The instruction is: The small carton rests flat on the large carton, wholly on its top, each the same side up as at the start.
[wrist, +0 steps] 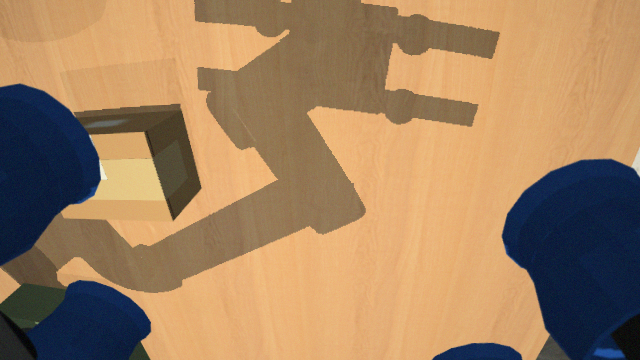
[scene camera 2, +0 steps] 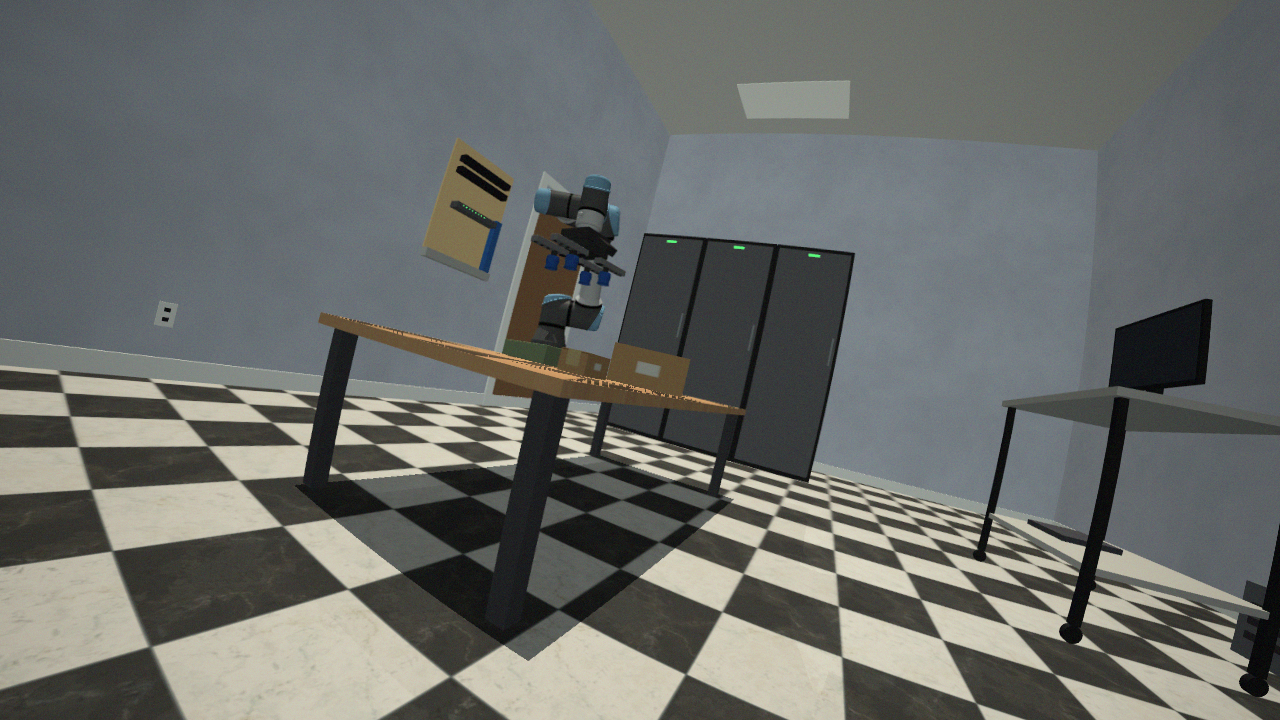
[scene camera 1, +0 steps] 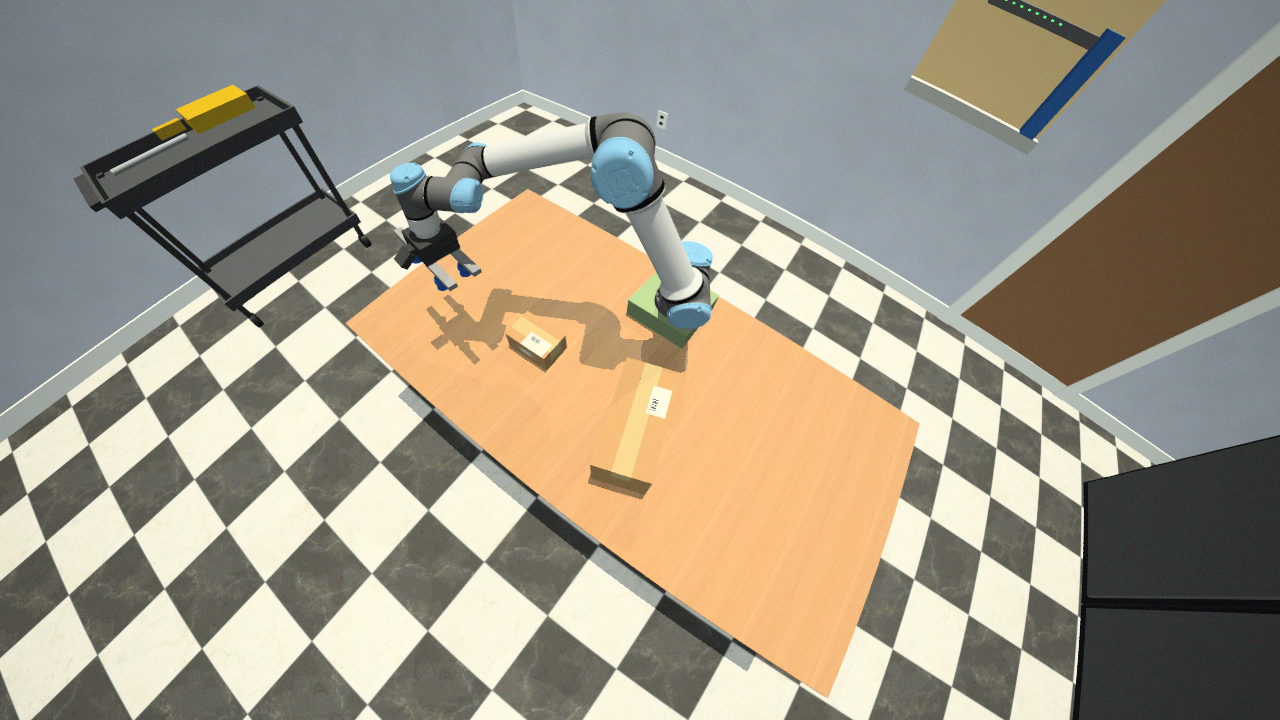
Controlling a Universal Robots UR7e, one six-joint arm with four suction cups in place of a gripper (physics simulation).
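Seen in the pictures: end effector, tool point: (wrist: 288,284) (scene camera 2: 577,276) (scene camera 1: 441,265); arm's base, origin of the base link: (scene camera 2: 547,347).
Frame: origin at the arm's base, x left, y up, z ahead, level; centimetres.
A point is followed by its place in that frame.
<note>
The small carton (scene camera 1: 521,327) @(x -26.7, y 0.3, z 42.3 cm) (scene camera 2: 575,360) @(x -29.4, y -3.1, z 43.0 cm) (wrist: 125,180) @(x -25.6, y 0.3, z 41.3 cm) lies on the table with tape and a white label on top. In the wrist view a blue cup covers its left part. The large carton (scene camera 1: 631,434) @(x 20.9, y 8.1, z 45.5 cm) (scene camera 2: 671,376) @(x 16.5, y -0.2, z 52.7 cm), long and taped, with a white label on top, lies apart from it, nearer the table's middle. It does not show in the wrist view. My gripper (scene camera 1: 443,266) @(x -46.3, y 19.1, z 51.3 cm) (scene camera 2: 578,269) @(x -46.3, y 19.1, z 51.3 cm) (wrist: 300,262) @(x -46.3, y 19.1, z 51.3 cm), with four blue suction cups, hangs high above the table's far-left part in scene camera 1, beyond the small carton. It is open and holds nothing.
The arm's base stands on a green block (scene camera 1: 646,315) @(x -4.2, y -1.6, z 10.3 cm) (scene camera 2: 528,350) @(x -12.9, y -3.3, z 2.8 cm) (wrist: 30,305) @(x 3.8, y -2.5, z 9.2 cm) at the back edge of the wooden table (scene camera 1: 769,501) @(x 60.0, y -7.2, z 28.7 cm) (scene camera 2: 420,342) @(x -80.9, y -7.6, z 42.9 cm). A dark cart (scene camera 1: 223,143) with yellow boxes stands left. Black cabinets (scene camera 1: 1181,537) (scene camera 2: 742,349) stand beyond the table.
</note>
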